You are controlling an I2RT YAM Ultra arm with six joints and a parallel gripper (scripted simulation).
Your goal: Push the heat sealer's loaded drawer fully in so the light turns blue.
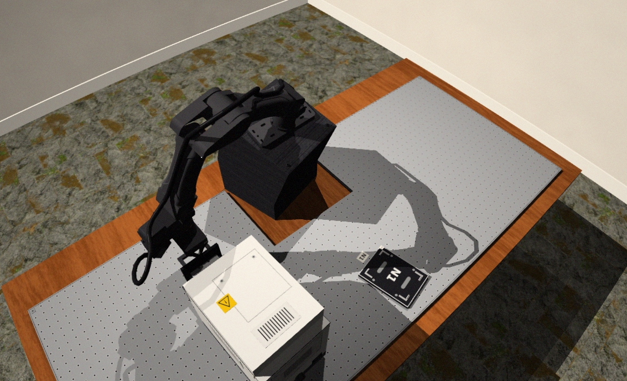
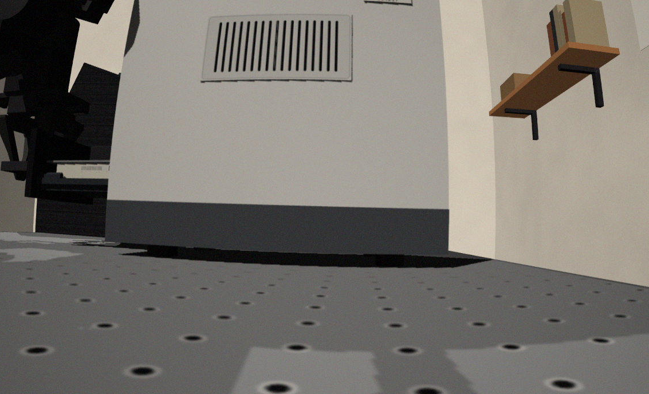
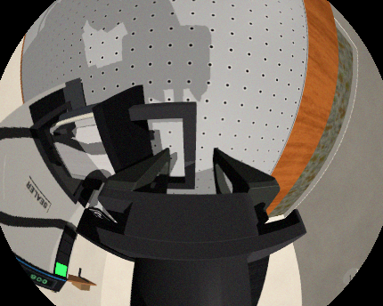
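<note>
The sealer drawer is 110 mm ahead of my hand, 10 mm to the right of it and 10 mm below it.
</note>
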